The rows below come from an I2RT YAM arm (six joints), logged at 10 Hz.
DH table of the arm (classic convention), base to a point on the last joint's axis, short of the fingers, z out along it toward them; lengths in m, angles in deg. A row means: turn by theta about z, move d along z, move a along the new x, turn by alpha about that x. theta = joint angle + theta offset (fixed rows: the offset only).
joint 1: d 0.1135  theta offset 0  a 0.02  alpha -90
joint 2: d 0  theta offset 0  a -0.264  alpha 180
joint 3: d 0  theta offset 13.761  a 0.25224  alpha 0
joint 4: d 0  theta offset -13.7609  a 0.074  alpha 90
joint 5: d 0  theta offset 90  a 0  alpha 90
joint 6: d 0.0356  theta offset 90  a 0  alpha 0
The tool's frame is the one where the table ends.
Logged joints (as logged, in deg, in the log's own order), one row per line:
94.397 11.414 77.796 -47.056 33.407 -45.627
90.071 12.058 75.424 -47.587 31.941 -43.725
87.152 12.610 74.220 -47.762 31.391 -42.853
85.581 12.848 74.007 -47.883 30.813 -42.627
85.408 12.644 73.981 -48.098 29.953 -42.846
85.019 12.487 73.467 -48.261 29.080 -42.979
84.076 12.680 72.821 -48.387 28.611 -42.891
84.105 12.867 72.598 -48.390 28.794 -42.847
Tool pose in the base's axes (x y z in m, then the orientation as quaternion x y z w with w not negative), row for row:
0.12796 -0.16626 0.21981 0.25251 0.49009 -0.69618 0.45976
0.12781 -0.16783 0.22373 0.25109 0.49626 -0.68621 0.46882
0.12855 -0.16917 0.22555 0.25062 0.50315 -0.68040 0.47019
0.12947 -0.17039 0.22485 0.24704 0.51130 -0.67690 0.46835
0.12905 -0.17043 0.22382 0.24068 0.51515 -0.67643 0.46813
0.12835 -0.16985 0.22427 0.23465 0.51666 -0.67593 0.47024
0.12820 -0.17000 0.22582 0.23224 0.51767 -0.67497 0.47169
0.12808 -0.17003 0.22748 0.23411 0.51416 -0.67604 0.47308
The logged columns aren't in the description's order. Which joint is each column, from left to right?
Columns, left to right: joint 4, joint 3, joint 2, joint 1, joint 5, joint 6.
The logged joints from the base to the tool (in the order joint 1, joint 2, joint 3, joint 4, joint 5, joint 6), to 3 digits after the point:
-47.056 77.796 11.414 94.397 33.407 -45.627
-47.587 75.424 12.058 90.071 31.941 -43.725
-47.762 74.220 12.610 87.152 31.391 -42.853
-47.883 74.007 12.848 85.581 30.813 -42.627
-48.098 73.981 12.644 85.408 29.953 -42.846
-48.261 73.467 12.487 85.019 29.080 -42.979
-48.387 72.821 12.680 84.076 28.611 -42.891
-48.390 72.598 12.867 84.105 28.794 -42.847

